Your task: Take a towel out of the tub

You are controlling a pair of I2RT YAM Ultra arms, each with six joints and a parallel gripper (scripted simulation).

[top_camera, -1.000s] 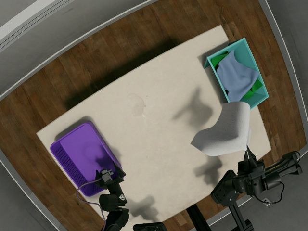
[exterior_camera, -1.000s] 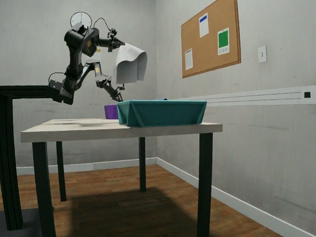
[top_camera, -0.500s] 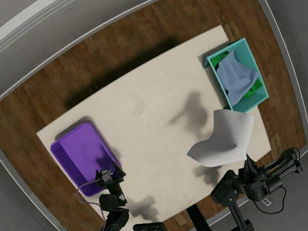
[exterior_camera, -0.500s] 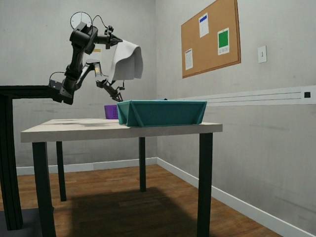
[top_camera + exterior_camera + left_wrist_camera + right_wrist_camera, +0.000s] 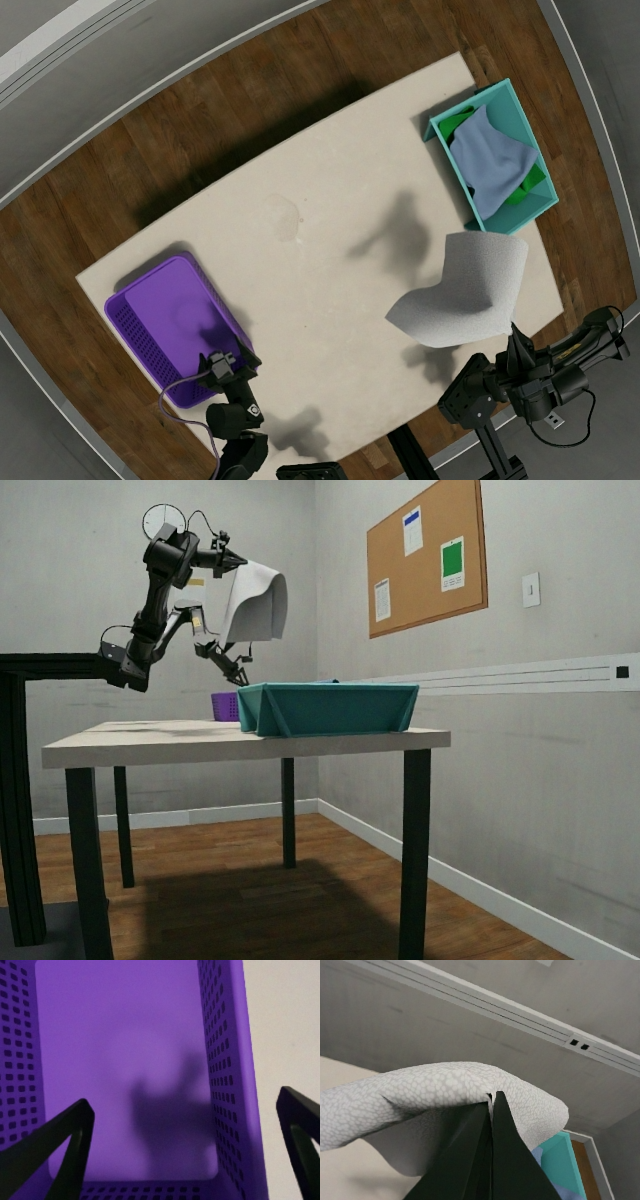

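Note:
My left hand is 10 cm above the purple basket, 8 cm to the right of it and 5 cm short of it. The rest, counted from my left hand: teal tub 81 cm to the right, 10 cm below, 1 cm ahead.

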